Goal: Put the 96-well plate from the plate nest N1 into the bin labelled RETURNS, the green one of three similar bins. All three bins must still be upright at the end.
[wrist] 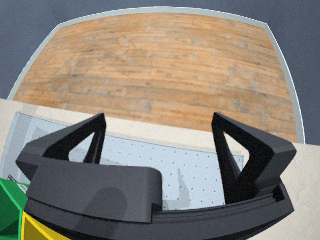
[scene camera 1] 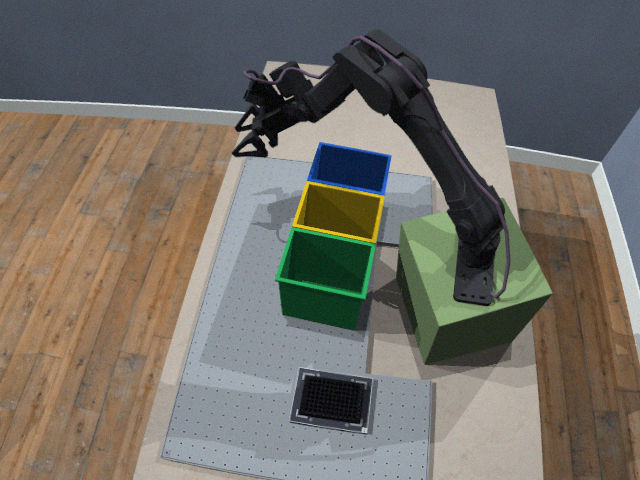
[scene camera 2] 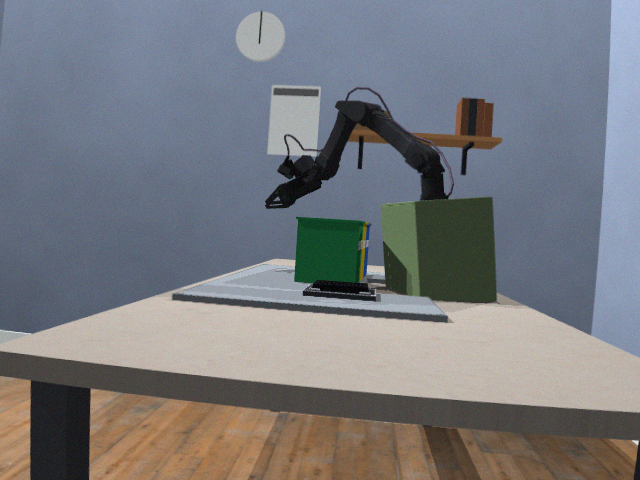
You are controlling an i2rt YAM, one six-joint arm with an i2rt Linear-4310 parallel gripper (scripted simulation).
Labels:
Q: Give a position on a grey plate nest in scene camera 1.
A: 300, 383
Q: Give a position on a blue bin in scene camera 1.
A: At 333, 163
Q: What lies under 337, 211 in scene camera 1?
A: A yellow bin.

